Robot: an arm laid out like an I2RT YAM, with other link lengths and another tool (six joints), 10 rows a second.
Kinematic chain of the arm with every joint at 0, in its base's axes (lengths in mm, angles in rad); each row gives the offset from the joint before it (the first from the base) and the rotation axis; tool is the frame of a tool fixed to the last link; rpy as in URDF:
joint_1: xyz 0 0 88.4 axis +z
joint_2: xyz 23 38.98 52.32 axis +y
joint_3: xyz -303.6 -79.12 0 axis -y
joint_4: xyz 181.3 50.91 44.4 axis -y
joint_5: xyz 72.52 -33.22 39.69 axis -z
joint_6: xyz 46.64 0 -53.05 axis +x
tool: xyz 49 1 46 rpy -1.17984 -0.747 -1.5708
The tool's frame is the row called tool.
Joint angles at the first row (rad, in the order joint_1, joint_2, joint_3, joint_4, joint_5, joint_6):
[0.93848, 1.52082, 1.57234, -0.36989, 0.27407, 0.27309]
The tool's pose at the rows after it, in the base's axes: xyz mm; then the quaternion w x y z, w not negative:
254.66 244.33 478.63 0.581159 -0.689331 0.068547 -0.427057
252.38 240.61 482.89 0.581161 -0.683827 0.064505 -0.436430
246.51 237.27 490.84 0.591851 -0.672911 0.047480 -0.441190
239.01 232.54 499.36 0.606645 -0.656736 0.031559 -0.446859
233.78 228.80 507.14 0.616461 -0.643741 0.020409 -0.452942
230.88 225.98 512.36 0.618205 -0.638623 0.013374 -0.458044
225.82 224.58 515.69 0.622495 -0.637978 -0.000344 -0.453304
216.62 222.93 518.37 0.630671 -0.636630 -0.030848 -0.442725
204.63 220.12 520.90 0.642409 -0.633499 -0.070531 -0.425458
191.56 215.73 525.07 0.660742 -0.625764 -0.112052 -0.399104
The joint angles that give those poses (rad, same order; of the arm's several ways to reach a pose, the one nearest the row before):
[0.93860, 1.51544, 1.56784, -0.36046, 0.29143, 0.27718]
[0.93840, 1.50175, 1.56089, -0.34821, 0.30204, 0.26197]
[0.93759, 1.47803, 1.54797, -0.31867, 0.28263, 0.23146]
[0.93854, 1.44734, 1.52296, -0.27280, 0.26228, 0.20589]
[0.93881, 1.42745, 1.51409, -0.24418, 0.25046, 0.18646]
[0.93793, 1.41699, 1.51913, -0.24235, 0.24771, 0.17047]
[0.93878, 1.40399, 1.52322, -0.25358, 0.22329, 0.15349]
[0.93697, 1.37930, 1.51196, -0.25694, 0.16633, 0.11519]
[0.92986, 1.34770, 1.49717, -0.26412, 0.08104, 0.06986]
[0.91247, 1.31623, 1.49260, -0.28041, -0.03637, 0.03420]

